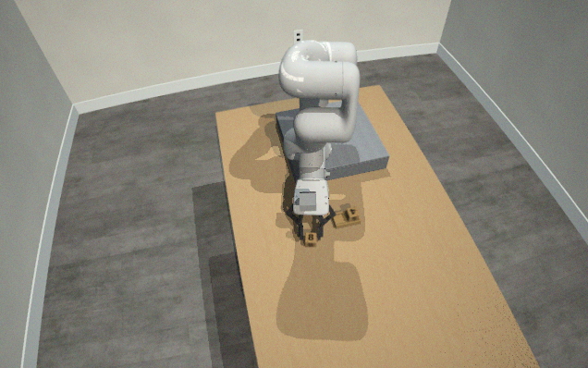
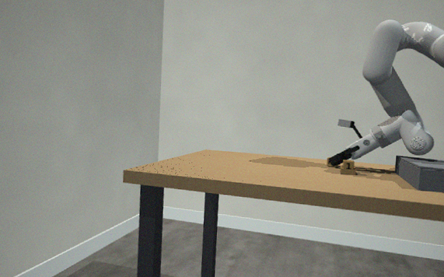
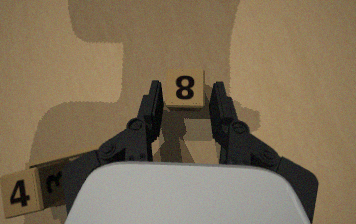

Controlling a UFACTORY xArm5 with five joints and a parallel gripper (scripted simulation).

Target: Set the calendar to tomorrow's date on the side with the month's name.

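My hand is 20 mm short of the wooden cube and 10 mm above it. The rest, counted from my hand: wooden tray 30 mm behind, 120 mm to the left, 20 mm below.
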